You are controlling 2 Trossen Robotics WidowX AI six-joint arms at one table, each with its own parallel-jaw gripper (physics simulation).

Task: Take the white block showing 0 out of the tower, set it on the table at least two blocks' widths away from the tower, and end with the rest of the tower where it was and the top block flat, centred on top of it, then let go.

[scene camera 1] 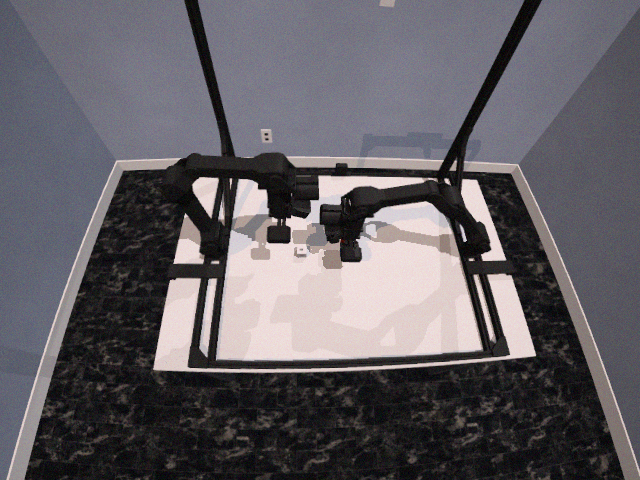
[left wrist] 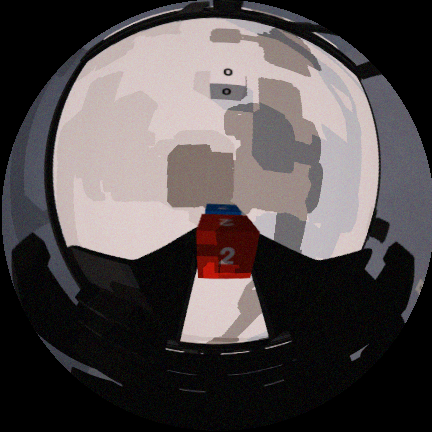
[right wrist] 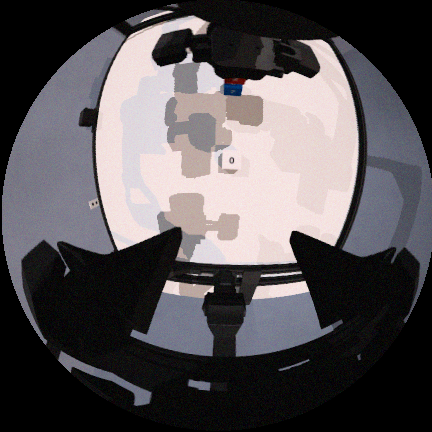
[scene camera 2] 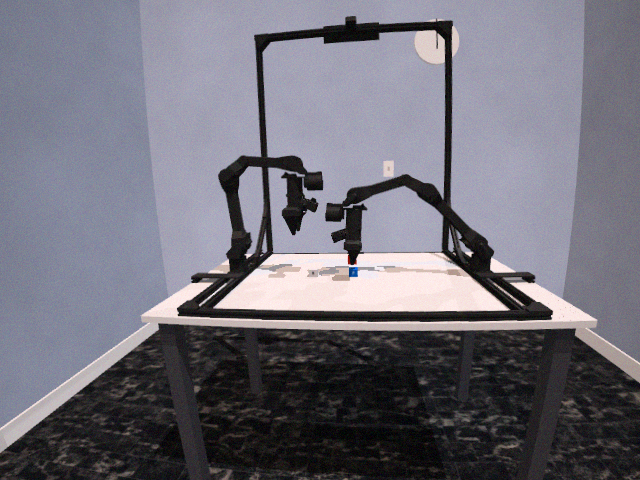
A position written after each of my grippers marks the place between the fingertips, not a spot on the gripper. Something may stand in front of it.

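My left gripper [scene camera 1: 345, 246], [scene camera 2: 352, 263], [left wrist: 222, 232], [right wrist: 233, 77]. My right gripper [scene camera 1: 281, 228], [scene camera 2: 296, 233], [right wrist: 237, 234]. Red block showing 2 [left wrist: 226, 244].
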